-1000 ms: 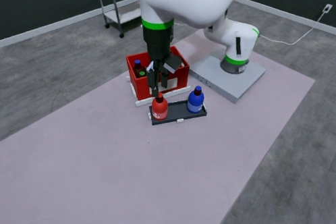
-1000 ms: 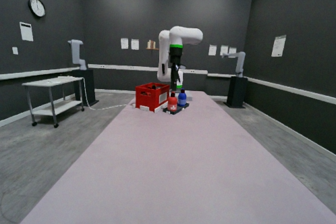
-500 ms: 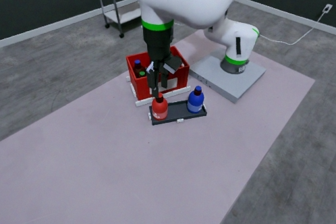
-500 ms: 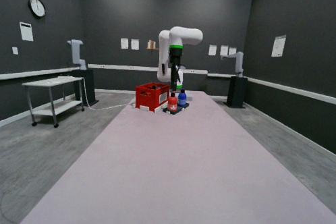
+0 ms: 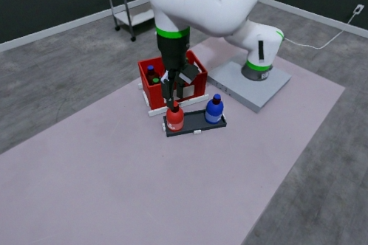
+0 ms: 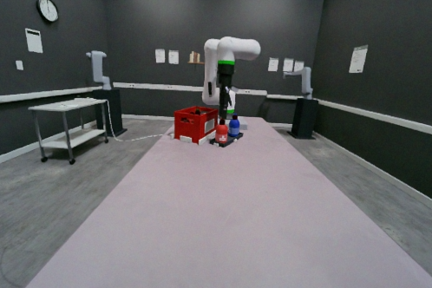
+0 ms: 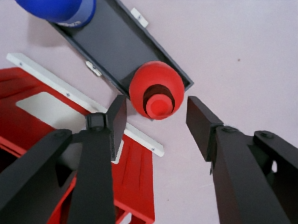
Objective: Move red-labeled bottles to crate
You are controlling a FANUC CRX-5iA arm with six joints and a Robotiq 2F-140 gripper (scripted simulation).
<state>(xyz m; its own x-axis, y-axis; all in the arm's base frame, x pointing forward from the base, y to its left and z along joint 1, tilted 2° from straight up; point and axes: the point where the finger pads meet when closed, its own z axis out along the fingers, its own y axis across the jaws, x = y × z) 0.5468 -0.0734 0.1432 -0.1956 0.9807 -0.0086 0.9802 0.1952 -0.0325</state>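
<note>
The red bottle lies 110 mm below my hand. Round my hand: blue bottle: 150 mm behind, 100 mm to the left, 110 mm below; red crate: 140 mm behind, 160 mm to the right, 110 mm below; dark tray: 70 mm behind, 50 mm to the left, 180 mm below.
</note>
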